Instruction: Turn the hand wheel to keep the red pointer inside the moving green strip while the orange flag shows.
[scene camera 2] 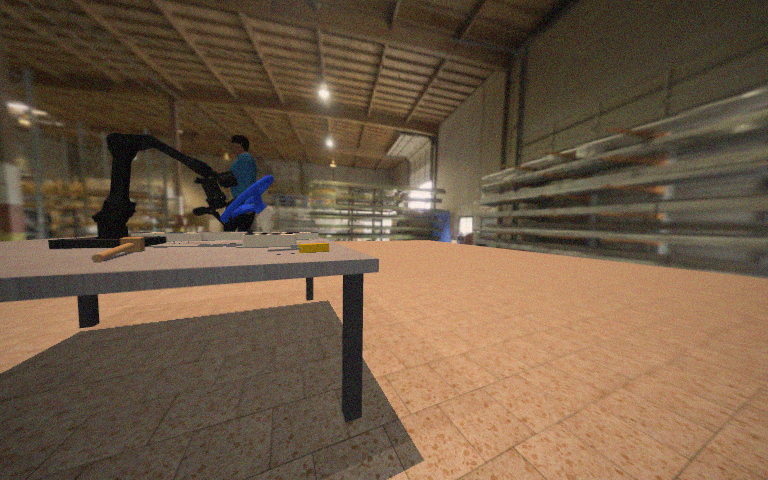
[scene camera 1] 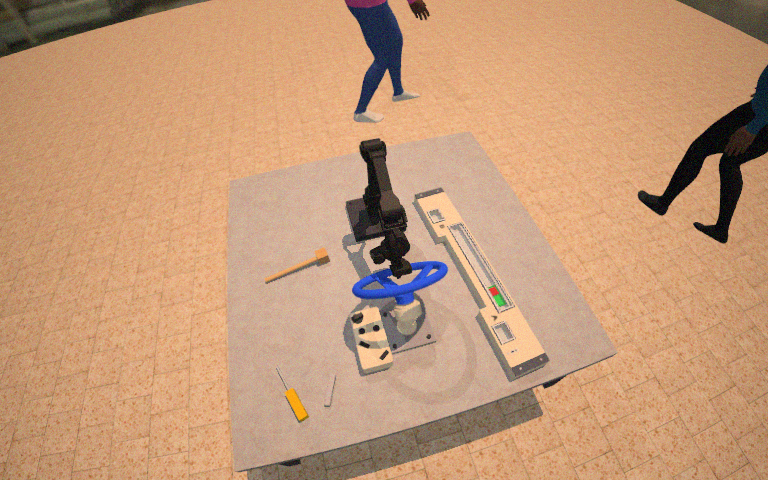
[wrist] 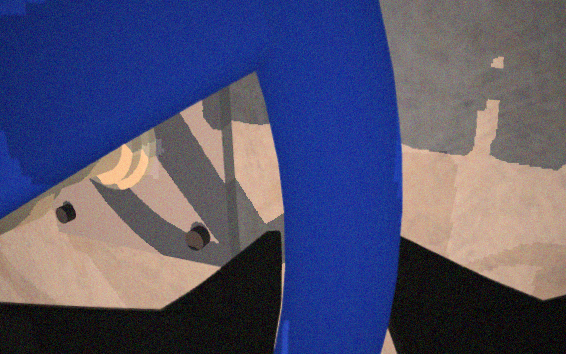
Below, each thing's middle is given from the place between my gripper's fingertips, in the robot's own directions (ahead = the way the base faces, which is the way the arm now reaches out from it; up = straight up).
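Blue hand wheel [scene camera 1: 403, 294]: my hand 80 mm short of it, 20 mm to the left of it, 120 mm below it.
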